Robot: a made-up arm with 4 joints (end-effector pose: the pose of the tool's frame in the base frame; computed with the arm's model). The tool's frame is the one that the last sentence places.
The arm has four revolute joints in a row. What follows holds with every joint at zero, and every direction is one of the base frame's. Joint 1 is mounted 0.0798 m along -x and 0.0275 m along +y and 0.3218 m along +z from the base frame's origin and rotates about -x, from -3.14 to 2.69 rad. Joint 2 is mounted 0.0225 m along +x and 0.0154 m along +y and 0.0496 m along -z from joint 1 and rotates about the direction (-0.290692, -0.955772, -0.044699), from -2.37 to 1.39 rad. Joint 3 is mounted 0.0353 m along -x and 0.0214 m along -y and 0.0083 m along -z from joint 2 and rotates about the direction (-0.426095, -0.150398, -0.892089), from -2.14 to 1.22 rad. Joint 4 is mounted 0.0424 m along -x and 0.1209 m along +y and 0.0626 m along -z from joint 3 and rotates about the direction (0.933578, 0.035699, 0.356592), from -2.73 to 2.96 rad. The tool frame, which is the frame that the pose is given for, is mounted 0.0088 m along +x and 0.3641 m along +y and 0.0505 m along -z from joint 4; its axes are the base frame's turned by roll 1.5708, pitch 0 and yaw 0 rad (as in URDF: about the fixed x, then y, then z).
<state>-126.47 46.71 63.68 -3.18</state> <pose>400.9 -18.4 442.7 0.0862 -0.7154 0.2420 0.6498</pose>
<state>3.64 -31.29 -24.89 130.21</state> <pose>-58.5 -165.5 491.8 0.5487 -0.7914 -0.2629 0.0587</pose>
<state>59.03 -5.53 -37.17 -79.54</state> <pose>-190.4 -175.1 -99.6 0.9752 -0.1986 0.0251 0.0946</pose>
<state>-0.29 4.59 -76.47 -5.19</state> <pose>-562.2 170.6 346.6 0.4304 0.7153 0.4206 0.3552</pose>
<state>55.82 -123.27 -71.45 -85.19</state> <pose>-112.9 412.5 405.1 0.5745 0.4624 0.5232 -0.4271</pose>
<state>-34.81 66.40 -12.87 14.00</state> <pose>-64.4 552.8 291.0 0.4824 0.7205 -0.3338 0.3698</pose>
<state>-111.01 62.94 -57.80 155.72</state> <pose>-79.8 20.1 106.4 0.6157 -0.0760 -0.2954 -0.7265</pose>
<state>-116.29 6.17 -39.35 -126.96</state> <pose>13.8 376.4 476.6 0.5731 0.7645 -0.2016 -0.2156</pose>
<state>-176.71 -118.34 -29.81 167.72</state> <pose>-154.3 245.9 447.0 0.2062 0.8234 -0.3584 0.3886</pose>
